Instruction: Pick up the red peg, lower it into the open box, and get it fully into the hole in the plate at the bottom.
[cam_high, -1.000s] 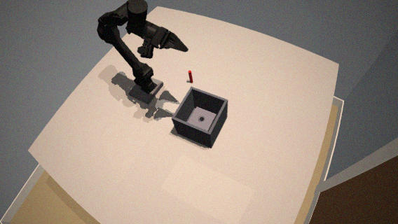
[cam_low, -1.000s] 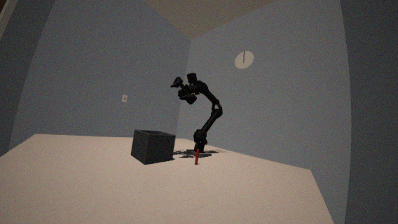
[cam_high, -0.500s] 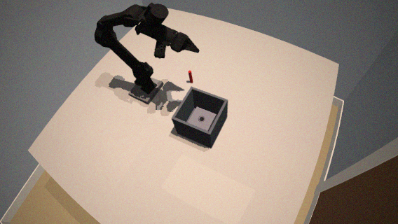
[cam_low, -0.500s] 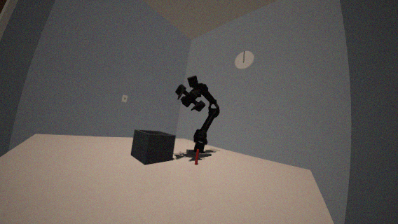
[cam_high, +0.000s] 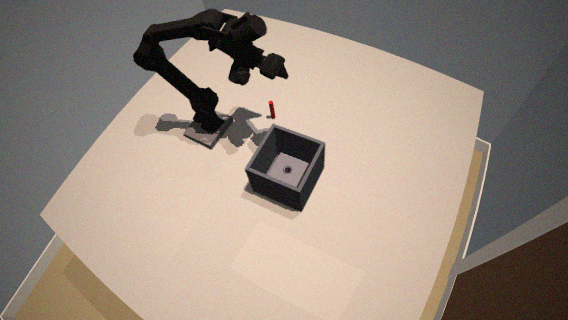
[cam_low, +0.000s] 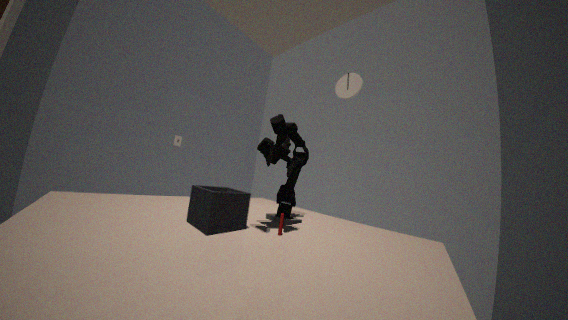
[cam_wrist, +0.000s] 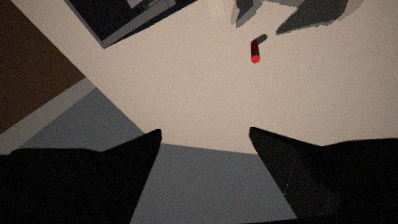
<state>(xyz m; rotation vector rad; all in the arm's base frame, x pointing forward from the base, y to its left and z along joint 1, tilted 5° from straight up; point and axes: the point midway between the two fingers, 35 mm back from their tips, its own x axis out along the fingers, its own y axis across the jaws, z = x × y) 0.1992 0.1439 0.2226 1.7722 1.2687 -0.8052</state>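
My gripper tip is 19 cm above the red peg and 5 cm past it. The rest, counted from my gripper tip: light plate: 19 cm below, 16 cm to the right, 14 cm ahead.
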